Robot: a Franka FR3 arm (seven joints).
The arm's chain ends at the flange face. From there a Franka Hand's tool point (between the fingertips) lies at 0.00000 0.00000 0.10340 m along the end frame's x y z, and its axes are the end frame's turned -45 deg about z.
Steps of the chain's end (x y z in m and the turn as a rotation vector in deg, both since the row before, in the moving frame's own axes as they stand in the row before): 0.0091, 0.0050, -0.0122, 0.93, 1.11, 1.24; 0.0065, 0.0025, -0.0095, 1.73, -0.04, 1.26; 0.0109, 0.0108, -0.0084, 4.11, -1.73, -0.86; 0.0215, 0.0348, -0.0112, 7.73, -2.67, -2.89; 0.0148, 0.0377, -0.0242, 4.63, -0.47, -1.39
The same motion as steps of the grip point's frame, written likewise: 0.0055, 0.0102, -0.0122, -0.13, 1.44, 1.24; 0.0050, 0.0041, -0.0095, 1.25, 1.20, 1.26; 0.0030, 0.0079, -0.0087, 4.13, 1.68, -0.86; -0.0033, 0.0264, -0.0123, 7.35, 3.58, -2.89; -0.0110, 0.0306, -0.0245, 3.61, 2.94, -1.39
